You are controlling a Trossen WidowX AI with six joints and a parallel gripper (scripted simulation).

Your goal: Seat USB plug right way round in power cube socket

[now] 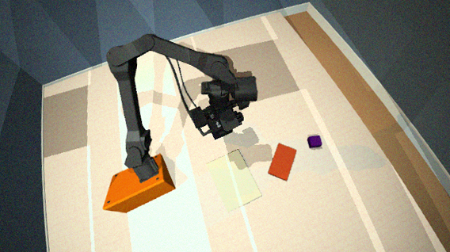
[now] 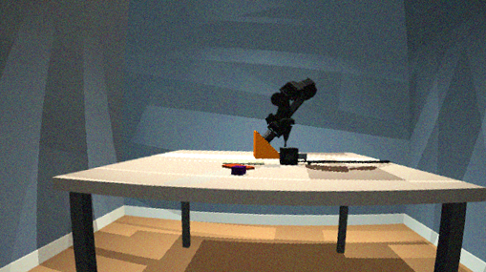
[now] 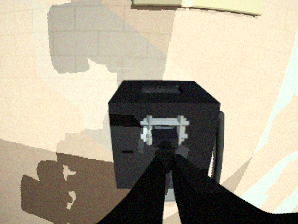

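Right now my gripper tip is 20 mm above the dark USB plug. The rest, counted from my gripper tip: small purple cube (280 mm ahead, 230 mm to the right, 90 mm below); pale sheet (190 mm to the right, 100 mm below, 60 mm behind); red-orange flat block (230 mm to the right, 130 mm ahead, 100 mm below).
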